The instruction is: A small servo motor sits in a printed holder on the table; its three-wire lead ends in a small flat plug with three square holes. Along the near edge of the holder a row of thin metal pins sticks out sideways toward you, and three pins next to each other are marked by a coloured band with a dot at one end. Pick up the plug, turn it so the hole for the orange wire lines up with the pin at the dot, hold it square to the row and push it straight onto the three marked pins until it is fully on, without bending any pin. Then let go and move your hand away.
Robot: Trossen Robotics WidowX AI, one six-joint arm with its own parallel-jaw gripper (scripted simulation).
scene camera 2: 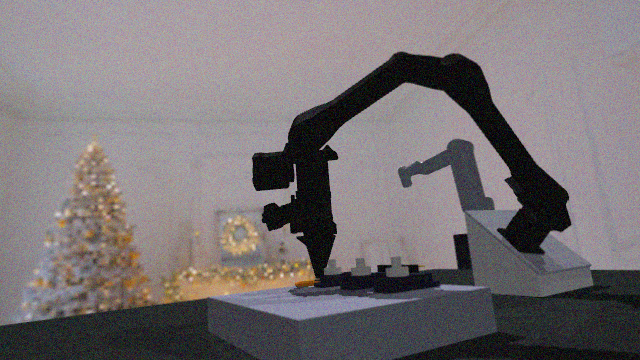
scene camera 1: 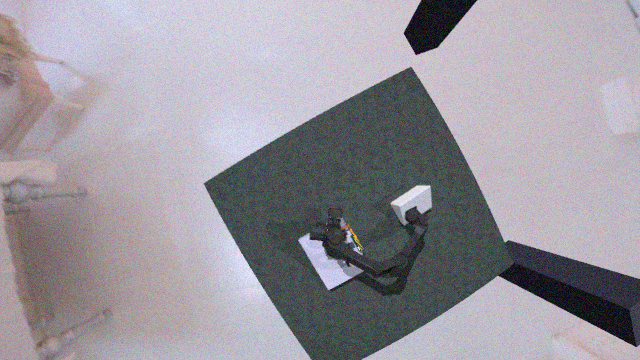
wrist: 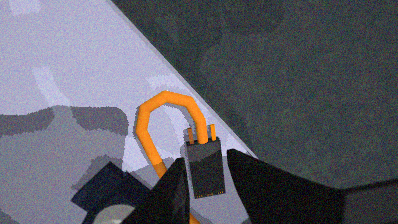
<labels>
The same spot on a holder: (wrist: 79, 79) is (scene camera 2: 282, 289).
</labels>
